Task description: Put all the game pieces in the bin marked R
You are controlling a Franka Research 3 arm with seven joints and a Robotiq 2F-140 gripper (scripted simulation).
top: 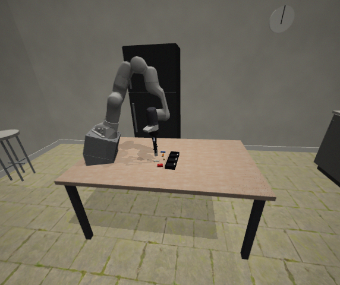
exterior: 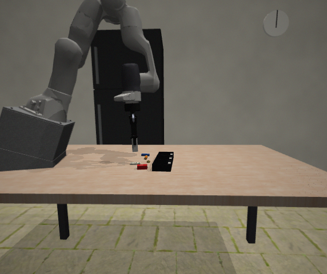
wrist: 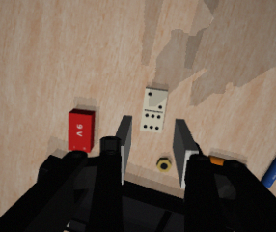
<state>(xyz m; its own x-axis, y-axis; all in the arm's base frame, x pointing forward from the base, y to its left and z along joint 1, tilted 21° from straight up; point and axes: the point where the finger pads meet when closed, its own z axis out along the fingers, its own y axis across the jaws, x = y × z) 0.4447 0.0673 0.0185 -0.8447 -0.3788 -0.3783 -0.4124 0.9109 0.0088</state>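
Right now my hand is 10 cm above the white domino. Round my hand: red block (9 cm below, 7 cm ahead, 6 cm to the right); orange piece (11 cm to the left, 9 cm below, 2 cm ahead); brass nut (10 cm below, 5 cm to the left, 5 cm ahead).
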